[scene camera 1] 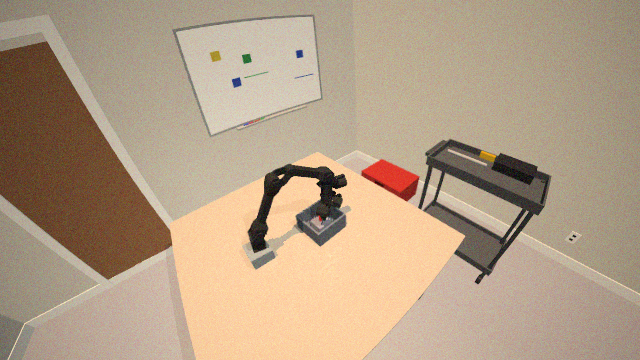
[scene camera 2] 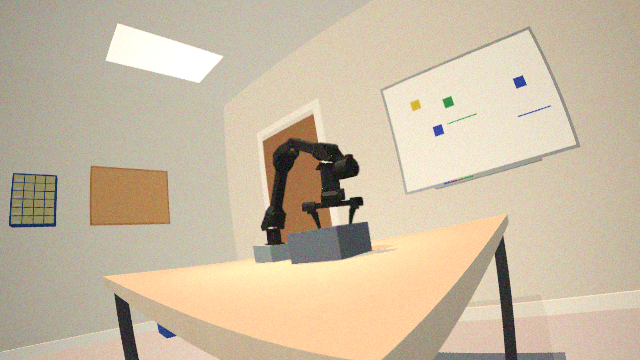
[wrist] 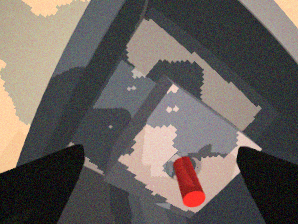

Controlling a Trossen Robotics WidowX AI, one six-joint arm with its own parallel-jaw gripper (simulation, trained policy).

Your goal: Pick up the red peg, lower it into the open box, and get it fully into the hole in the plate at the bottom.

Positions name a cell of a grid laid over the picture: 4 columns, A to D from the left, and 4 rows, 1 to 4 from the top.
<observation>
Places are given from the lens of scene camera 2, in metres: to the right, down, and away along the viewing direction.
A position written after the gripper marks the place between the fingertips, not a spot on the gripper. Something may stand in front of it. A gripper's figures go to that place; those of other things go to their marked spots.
gripper (scene camera 2: C3): 0.05, 0.16, 0.88
grey box (scene camera 2: C3): 0.04, 0.18, 0.78
</observation>
